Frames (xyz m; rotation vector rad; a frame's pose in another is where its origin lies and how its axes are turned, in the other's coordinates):
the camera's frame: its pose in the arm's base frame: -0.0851 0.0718 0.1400 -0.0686 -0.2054 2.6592
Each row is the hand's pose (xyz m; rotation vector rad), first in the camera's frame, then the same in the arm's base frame.
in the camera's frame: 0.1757 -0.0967 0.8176 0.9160 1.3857 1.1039
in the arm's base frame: -0.2660 0.1283 0.9602 1.4103 -1.2982 -1.7494
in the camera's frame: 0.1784 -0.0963 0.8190 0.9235 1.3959 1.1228
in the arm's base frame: -0.2687 0.1290 0.9615 1.4097 -1.3009 -1.7235
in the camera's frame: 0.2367 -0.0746 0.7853 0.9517 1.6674 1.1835
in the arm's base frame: -0.3274 0.1412 0.9241 1.6036 -1.3432 -1.4299
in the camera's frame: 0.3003 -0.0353 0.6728 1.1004 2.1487 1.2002
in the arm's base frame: -0.3923 0.1508 0.8060 1.8515 -1.4922 -0.8659
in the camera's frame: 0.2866 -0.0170 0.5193 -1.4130 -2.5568 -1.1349
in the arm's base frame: -0.3755 0.1489 0.6517 1.9088 -1.7099 -0.2537
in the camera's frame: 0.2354 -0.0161 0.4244 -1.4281 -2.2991 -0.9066
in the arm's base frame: -0.3225 0.1373 0.5585 1.8258 -1.8506 0.1291
